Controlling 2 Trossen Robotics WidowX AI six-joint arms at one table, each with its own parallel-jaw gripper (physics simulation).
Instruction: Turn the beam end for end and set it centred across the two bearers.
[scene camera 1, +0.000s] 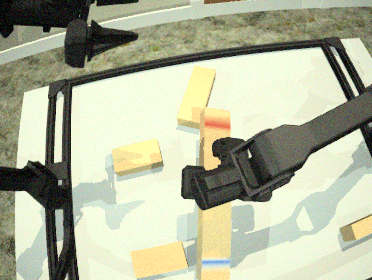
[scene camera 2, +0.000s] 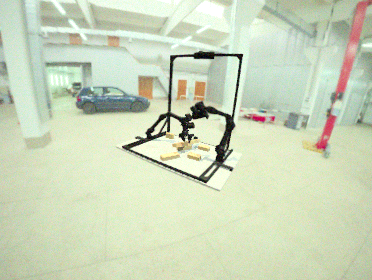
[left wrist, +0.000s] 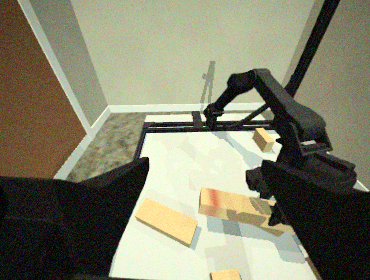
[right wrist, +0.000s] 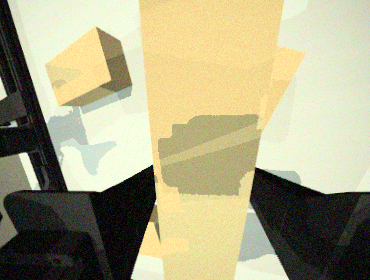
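Observation:
The long wooden beam has a red band near its upper end and a blue band near its lower end in scene camera 1. My right gripper is shut on the beam near mid-length; the shadow lies apart from the beam, above the table. My left gripper is open and empty, left of the beam. Plain wooden blocks lie on the table; I cannot tell which are the bearers. Part of the table under the beam is hidden.
Another block lies at the right in scene camera 1. The upper block's lower end meets the beam's outline there. A black frame rail borders the white table. A tall black gantry stands over it.

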